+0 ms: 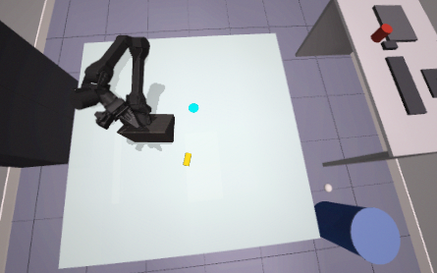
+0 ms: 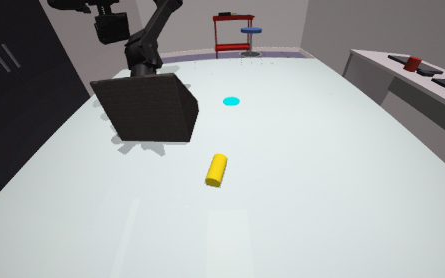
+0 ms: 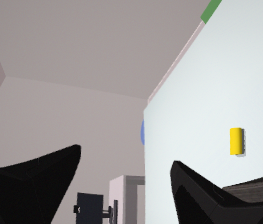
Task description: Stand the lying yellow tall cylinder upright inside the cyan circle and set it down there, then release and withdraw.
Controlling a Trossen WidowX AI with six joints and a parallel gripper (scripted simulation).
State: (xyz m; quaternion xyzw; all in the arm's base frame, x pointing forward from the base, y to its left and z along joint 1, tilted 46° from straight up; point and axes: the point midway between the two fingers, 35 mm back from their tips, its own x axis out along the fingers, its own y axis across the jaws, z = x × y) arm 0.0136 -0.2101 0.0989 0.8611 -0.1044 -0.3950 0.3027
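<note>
My gripper tip is now 32 cm above the yellow tall cylinder, 13 cm short of it and 9 cm to the left of it. From my gripper tip the other things lie so: cyan circle 34 cm below, 22 cm to the left, 19 cm ahead.
</note>
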